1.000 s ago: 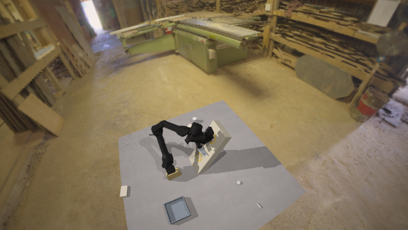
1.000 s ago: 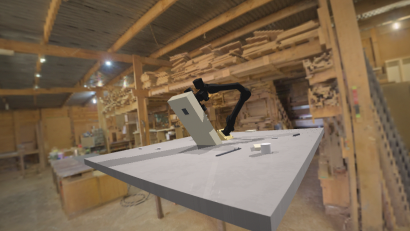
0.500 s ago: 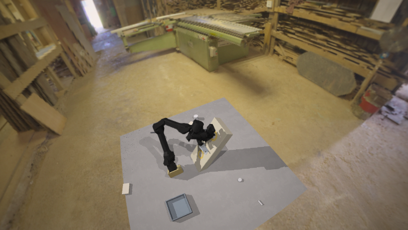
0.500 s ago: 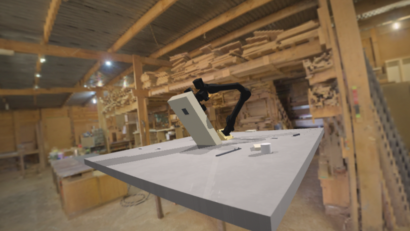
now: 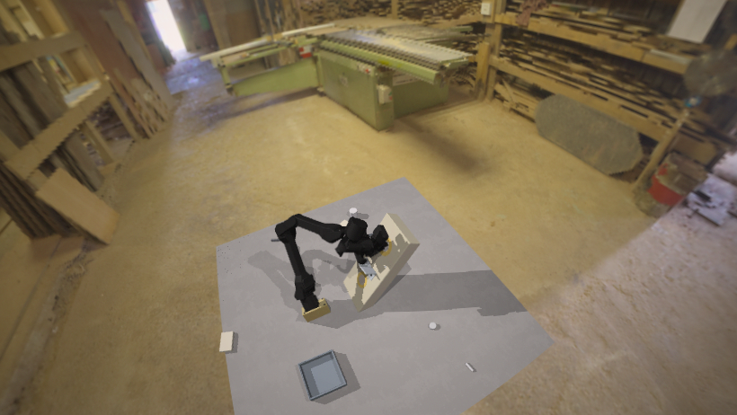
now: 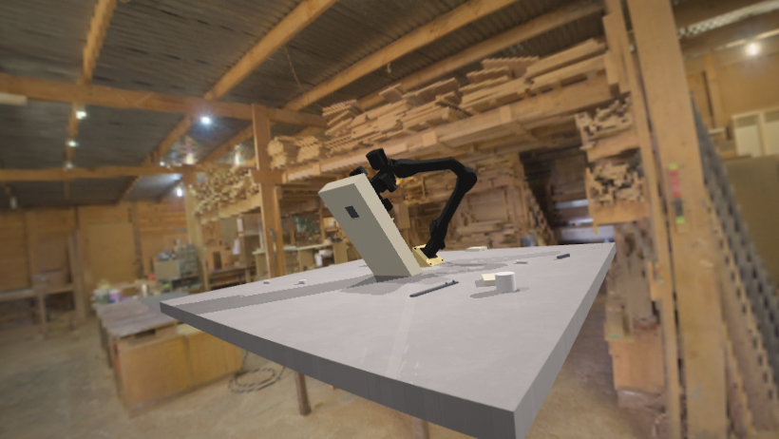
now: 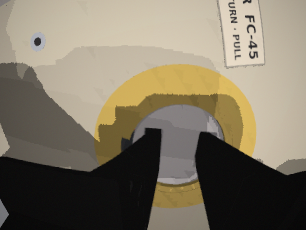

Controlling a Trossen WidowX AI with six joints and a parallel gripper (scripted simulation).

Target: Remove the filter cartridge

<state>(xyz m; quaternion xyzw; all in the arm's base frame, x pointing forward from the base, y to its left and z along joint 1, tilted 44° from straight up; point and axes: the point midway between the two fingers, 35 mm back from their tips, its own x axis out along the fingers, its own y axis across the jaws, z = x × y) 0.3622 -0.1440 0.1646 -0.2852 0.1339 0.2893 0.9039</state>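
Right now the grey bracket is 100 mm behind my gripper tip and 90 mm below it. Round my gripper tip: beige service panel: 80 mm below, 40 mm behind; then round grey filter cartridge: 10 mm below, 10 mm ahead; then grey tray: 430 mm behind, 300 mm to the right, 260 mm below.
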